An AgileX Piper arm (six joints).
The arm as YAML. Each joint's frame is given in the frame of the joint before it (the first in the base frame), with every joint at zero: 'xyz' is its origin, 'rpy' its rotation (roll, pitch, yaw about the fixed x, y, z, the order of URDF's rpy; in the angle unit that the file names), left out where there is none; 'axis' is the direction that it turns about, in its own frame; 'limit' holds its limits. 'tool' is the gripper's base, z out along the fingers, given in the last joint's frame.
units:
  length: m
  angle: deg
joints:
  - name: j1
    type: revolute
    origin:
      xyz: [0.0, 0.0, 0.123]
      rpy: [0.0, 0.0, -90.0]
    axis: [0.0, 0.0, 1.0]
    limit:
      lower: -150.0
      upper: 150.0
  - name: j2
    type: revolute
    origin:
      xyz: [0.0, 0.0, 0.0]
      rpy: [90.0, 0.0, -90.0]
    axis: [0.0, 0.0, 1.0]
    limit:
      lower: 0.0
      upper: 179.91
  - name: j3
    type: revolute
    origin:
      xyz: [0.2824, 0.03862, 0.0]
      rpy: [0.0, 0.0, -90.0]
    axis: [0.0, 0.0, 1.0]
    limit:
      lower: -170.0
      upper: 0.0
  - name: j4
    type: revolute
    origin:
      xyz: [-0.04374, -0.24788, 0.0]
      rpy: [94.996, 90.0, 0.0]
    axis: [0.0, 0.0, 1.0]
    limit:
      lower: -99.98
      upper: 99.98
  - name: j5
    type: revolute
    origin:
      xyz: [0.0, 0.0, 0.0]
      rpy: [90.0, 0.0, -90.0]
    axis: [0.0, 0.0, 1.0]
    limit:
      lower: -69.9
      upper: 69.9
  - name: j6
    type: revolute
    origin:
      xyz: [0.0, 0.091, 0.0]
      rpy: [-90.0, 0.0, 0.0]
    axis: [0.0, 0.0, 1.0]
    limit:
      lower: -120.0
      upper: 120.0
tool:
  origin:
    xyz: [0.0, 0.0, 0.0]
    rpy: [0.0, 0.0, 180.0]
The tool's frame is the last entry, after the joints.
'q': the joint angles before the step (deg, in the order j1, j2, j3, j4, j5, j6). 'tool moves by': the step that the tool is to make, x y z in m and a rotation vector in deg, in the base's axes. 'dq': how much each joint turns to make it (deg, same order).
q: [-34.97 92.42 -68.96 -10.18 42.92 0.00]
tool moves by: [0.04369 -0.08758 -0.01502 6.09 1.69 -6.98]
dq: [-6.96 19.95 -25.32 5.69 10.27 -3.11]
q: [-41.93 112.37 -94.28 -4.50 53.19 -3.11]
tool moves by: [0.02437 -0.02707 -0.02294 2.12 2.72 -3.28]
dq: [-0.21 10.02 -11.79 -1.33 5.47 3.11]
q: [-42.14 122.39 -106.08 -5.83 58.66 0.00]
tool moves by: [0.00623 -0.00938 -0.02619 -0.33 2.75 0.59]
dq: [0.00 4.11 -1.38 -2.17 -0.91 0.00]
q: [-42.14 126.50 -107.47 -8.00 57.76 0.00]
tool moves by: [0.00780 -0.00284 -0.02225 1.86 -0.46 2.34]
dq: [-0.07 3.06 -0.60 2.67 -1.86 -3.07]
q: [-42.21 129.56 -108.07 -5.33 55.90 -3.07]
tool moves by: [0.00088 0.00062 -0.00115 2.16 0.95 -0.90]
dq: [0.00 0.89 -1.64 0.95 2.94 0.42]
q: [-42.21 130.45 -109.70 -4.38 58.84 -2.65]
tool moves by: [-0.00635 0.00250 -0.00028 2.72 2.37 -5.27]
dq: [-0.14 -0.11 -0.04 -0.72 4.13 5.15]
